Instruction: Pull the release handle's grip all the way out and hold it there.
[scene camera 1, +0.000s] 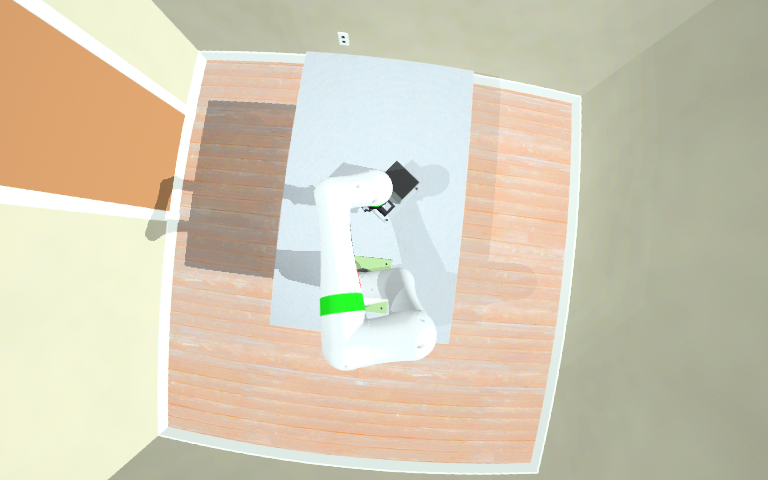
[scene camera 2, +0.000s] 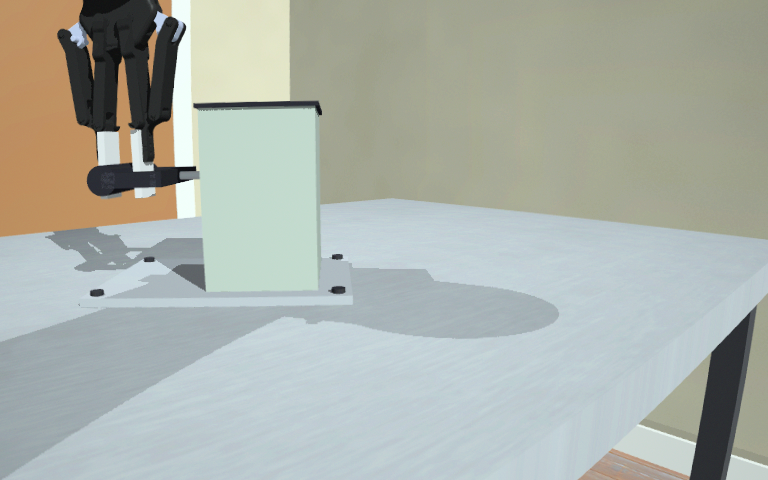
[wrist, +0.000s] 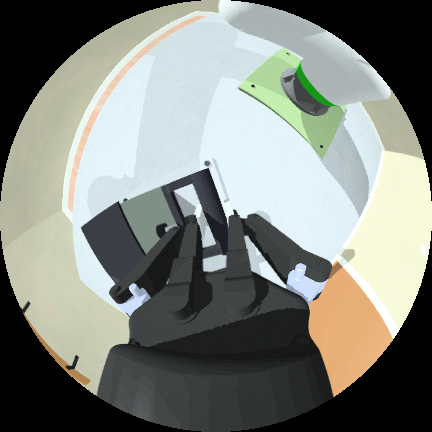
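Observation:
Through scene camera 2 I see my gripper (scene camera 2: 128, 197). The wrist view shows me my gripper as well (wrist: 214, 209), and in that same view I find a base plate (wrist: 197, 165).

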